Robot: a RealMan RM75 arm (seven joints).
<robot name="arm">
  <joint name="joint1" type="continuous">
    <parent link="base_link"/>
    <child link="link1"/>
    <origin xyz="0 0 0.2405" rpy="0 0 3.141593"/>
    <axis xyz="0 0 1"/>
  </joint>
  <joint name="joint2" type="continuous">
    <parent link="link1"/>
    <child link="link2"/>
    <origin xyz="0 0 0" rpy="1.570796 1.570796 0"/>
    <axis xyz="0 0 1"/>
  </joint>
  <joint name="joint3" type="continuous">
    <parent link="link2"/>
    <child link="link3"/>
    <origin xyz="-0.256 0 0" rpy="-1.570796 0 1.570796"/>
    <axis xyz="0 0 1"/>
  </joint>
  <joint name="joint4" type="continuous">
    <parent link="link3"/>
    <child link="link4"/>
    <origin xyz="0 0 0" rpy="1.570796 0 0"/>
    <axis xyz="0 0 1"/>
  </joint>
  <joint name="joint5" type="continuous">
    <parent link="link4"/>
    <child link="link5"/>
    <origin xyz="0 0.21 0" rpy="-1.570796 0 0"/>
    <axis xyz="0 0 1"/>
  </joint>
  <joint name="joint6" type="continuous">
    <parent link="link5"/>
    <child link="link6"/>
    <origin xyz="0 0 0" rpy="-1.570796 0 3.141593"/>
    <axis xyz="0 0 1"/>
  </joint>
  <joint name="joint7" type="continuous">
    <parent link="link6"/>
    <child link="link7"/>
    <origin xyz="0 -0.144 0" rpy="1.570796 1.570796 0"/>
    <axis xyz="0 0 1"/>
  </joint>
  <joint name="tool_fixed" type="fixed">
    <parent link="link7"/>
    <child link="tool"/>
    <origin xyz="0 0 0" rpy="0 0 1.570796"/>
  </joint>
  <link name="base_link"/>
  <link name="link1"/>
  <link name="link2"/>
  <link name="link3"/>
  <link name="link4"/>
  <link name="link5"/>
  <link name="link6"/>
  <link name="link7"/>
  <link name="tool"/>
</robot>
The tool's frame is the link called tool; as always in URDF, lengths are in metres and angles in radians. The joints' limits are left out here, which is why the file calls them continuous.
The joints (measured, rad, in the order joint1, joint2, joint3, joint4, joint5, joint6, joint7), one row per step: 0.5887 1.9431 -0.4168 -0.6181 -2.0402 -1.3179 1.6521; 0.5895 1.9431 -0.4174 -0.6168 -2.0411 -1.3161 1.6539; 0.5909 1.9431 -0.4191 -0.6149 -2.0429 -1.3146 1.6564; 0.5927 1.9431 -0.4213 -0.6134 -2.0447 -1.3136 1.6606; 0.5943 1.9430 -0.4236 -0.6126 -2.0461 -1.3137 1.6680; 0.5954 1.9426 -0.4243 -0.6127 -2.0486 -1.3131 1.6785; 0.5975 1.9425 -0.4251 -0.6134 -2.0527 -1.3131 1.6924; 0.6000 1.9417 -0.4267 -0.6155 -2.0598 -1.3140 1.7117; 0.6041 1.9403 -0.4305 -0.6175 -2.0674 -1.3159 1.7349; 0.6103 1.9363 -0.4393 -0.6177 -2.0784 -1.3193 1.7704; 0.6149 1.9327 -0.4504 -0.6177 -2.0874 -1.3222 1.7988
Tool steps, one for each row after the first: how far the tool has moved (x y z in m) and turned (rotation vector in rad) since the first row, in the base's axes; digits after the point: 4 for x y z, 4 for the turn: 0.0000 0.0002 -0.0004 -0.0011 0.0004 -0.0020; -0.0002 0.0005 -0.0011 -0.0043 0.0007 -0.0037; -0.0007 0.0009 -0.0019 -0.0083 0.0018 -0.0055; -0.0013 0.0013 -0.0025 -0.0130 0.0053 -0.0086; -0.0014 0.0016 -0.0026 -0.0166 0.0099 -0.0152; -0.0019 0.0020 -0.0028 -0.0221 0.0157 -0.0228; -0.0025 0.0025 -0.0028 -0.0305 0.0215 -0.0330; -0.0037 0.0034 -0.0030 -0.0420 0.0283 -0.0432; -0.0055 0.0046 -0.0034 -0.0623 0.0378 -0.0589; -0.0069 0.0055 -0.0041 -0.0815 0.0423 -0.0710
